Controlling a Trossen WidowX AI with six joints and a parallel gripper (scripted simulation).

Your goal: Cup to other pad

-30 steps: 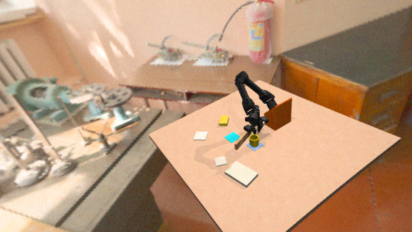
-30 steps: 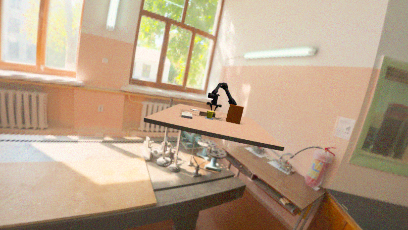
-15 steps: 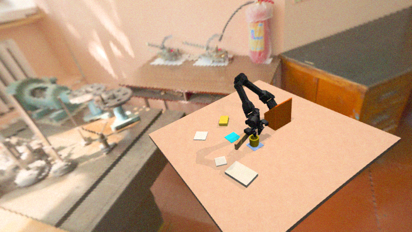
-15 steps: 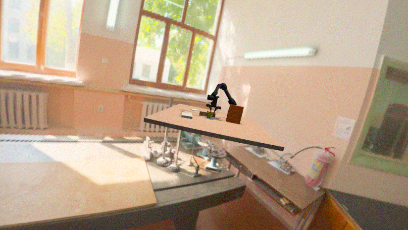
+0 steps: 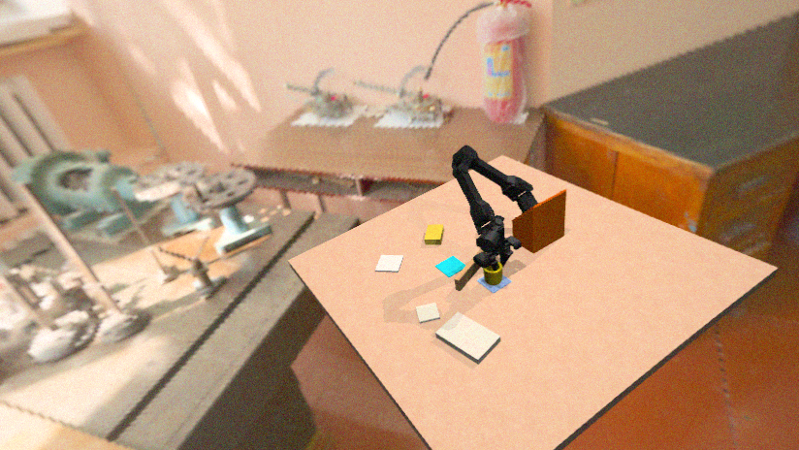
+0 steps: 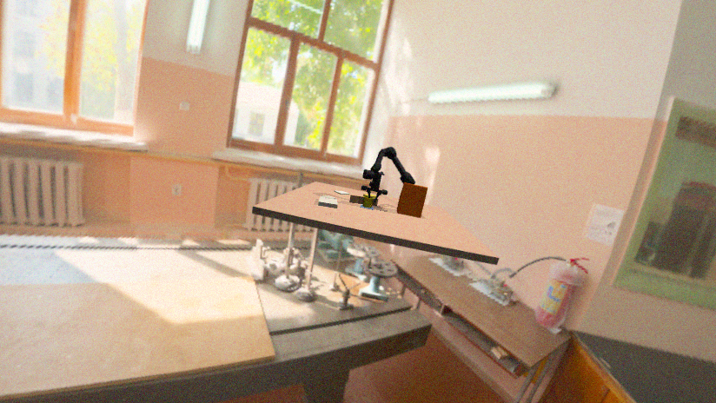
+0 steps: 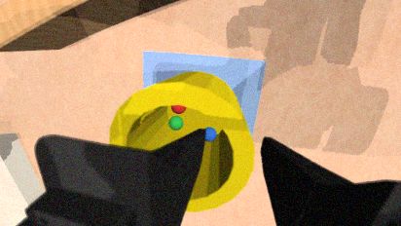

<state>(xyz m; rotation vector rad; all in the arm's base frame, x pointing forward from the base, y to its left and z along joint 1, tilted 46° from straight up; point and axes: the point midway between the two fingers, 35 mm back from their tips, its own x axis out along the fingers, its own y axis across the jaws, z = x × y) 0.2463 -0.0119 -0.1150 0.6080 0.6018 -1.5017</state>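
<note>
The red marble lies 4 cm ahead of my gripper tip, 1 cm to the right of it and 3 cm below it. Also, from my gripper tip: blue marble (2 cm ahead, 1 cm to the left, 3 cm below); then green marble (4 cm ahead, 1 cm to the left, 3 cm below); then cup (2 cm ahead, 1 cm below).
</note>
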